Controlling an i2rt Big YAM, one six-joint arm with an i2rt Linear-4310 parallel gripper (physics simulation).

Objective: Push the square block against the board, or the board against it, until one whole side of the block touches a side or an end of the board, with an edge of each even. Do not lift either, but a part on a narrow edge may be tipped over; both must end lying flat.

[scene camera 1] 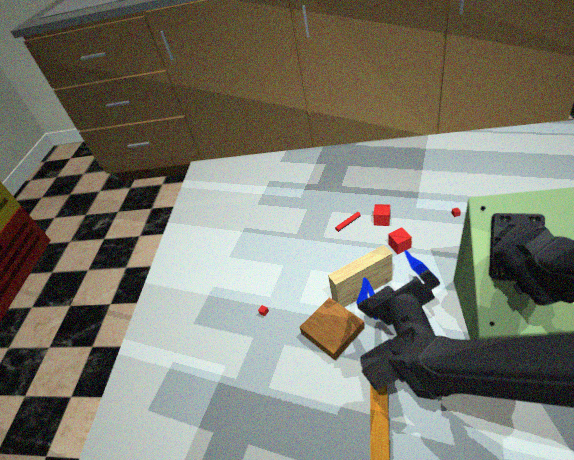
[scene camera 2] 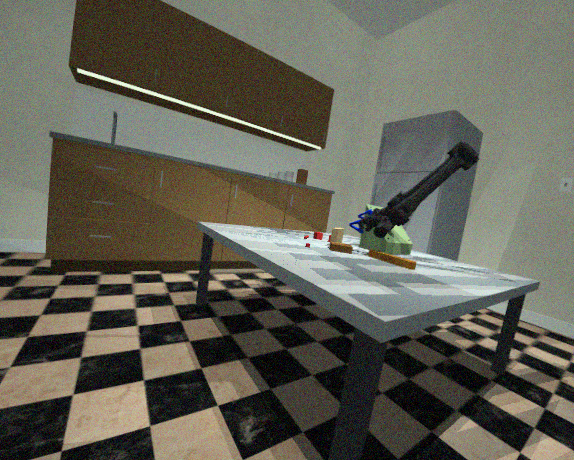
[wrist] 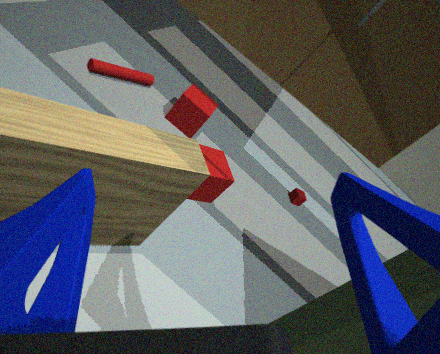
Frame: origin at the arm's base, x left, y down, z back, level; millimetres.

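Seen in the pictures: gripper, fingertip midpoint: [scene camera 1: 385, 265] [scene camera 2: 353, 220] [wrist: 220, 183]; arm's base, origin of the base link: [scene camera 1: 514, 246].
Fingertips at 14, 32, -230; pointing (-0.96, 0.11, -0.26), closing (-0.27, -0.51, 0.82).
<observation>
Pixels of each thing's top centre, then the offset from my fingertips to it, as dx, dy, dz.
- square brown block, middle of its top: [scene camera 1: 331, 323] [scene camera 2: 341, 244] +60, +120, -115
- pale board, middle of its top: [wrist: 101, 133] [scene camera 1: 360, 264] [scene camera 2: 338, 228] -48, +53, -52
- red rod, middle of its top: [wrist: 125, 68] [scene camera 1: 347, 219] -269, +136, -90
- orange bar, middle of its top: [scene camera 1: 379, 432] [scene camera 2: 391, 255] +272, +119, -20
The square brown block [scene camera 1: 331, 327] [scene camera 2: 341, 247] lies flat, turned at an angle to the board. The pale board [scene camera 1: 354, 283] [scene camera 2: 338, 235] [wrist: 100, 132] stands on a narrow edge. In scene camera 1 the block's upper corner is close to the board's lower left end; I cannot tell whether they touch. My gripper [scene camera 1: 386, 267] [scene camera 2: 355, 220] [wrist: 220, 183] is open and empty, near the board's right part on the side toward the arm. In the wrist view one finger shows in front of the board's broad face, the other well off its right end. The block does not show in the wrist view.
Two red cubes [scene camera 1: 382, 215] [scene camera 1: 400, 241] [wrist: 191, 111] and a red rod [scene camera 1: 348, 221] [wrist: 120, 72] lie beyond the board. Small red cubes [scene camera 1: 263, 310] [scene camera 1: 456, 212] [wrist: 297, 196] lie left and right. An orange bar [scene camera 1: 379, 420] [scene camera 2: 392, 260] lies near the arm; the green base [scene camera 1: 520, 200] is right.
</observation>
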